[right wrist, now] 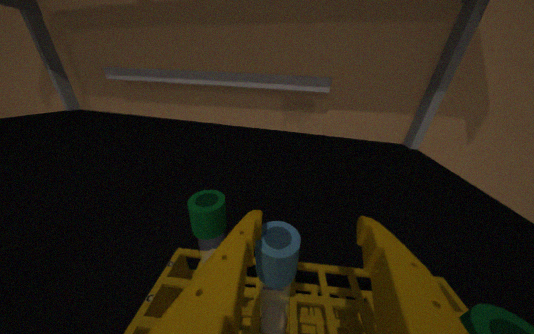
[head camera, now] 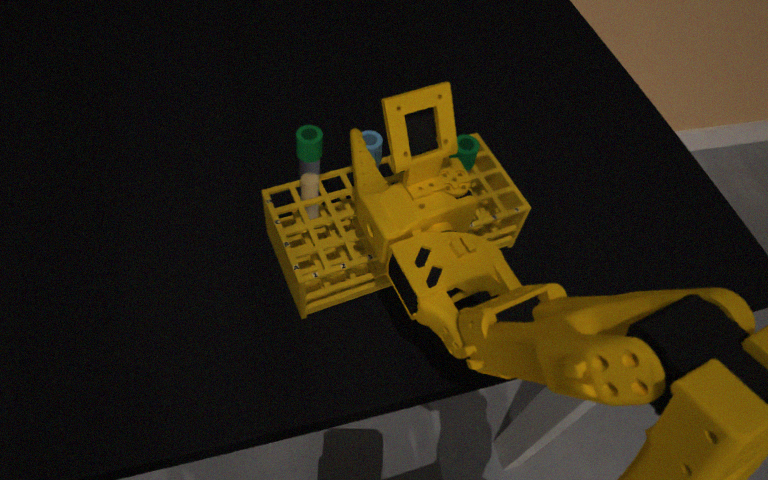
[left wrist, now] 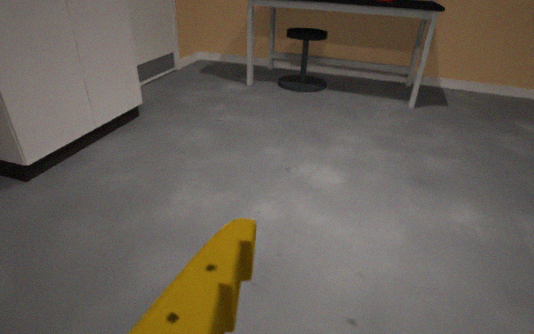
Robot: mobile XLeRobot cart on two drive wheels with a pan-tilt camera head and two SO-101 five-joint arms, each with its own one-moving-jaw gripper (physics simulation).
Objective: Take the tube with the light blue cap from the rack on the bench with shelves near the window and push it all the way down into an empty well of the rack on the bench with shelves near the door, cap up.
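Places are measured from the left arm's base along level axes (x right, y ahead, z up), in centimetres.
Where they show: left end effector, tool point: [left wrist: 254, 242]; right end effector, tool point: [right wrist: 261, 221] [head camera: 359, 134].
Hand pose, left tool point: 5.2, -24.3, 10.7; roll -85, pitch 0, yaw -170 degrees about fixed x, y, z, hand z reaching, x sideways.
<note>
After its pixels a point has its place, as x, y, z.
The tube with the light blue cap [head camera: 372, 144] {26.2, 30.6, 10.6} [right wrist: 277, 255] {26.3, 30.3, 10.6} stands upright, cap up, in the yellow rack [head camera: 286, 249] {19.2, 27.5, 4.4} [right wrist: 345, 273] {31.1, 34.5, 4.3} on a black bench top. My right gripper [right wrist: 310, 222] {25.4, 31.3, 11.1} is over the rack and open, with a V-shaped gap between its jaws. In the right wrist view the blue cap shows in that gap, close beside the left-hand jaw; the other jaw stands well away from it. In the head view the gripper body hides the middle of the rack. My left gripper is fully open, with one notched jaw in its view, over the grey floor.
A green-capped tube [head camera: 309, 150] {22.0, 31.6, 10.0} [right wrist: 207, 215] {22.6, 31.7, 10.4} stands in the rack to the left of the blue one, and another green cap [head camera: 466, 150] {32.6, 28.6, 10.6} [right wrist: 495, 320] {32.7, 29.7, 10.6} to the right. The left wrist view shows a white cabinet [left wrist: 65, 75] {140.7, -156.1, -33.2}, a black stool [left wrist: 306, 35] {41.0, -312.3, -30.3} and another bench [left wrist: 345, 8] {12.0, -305.0, -7.2}.
</note>
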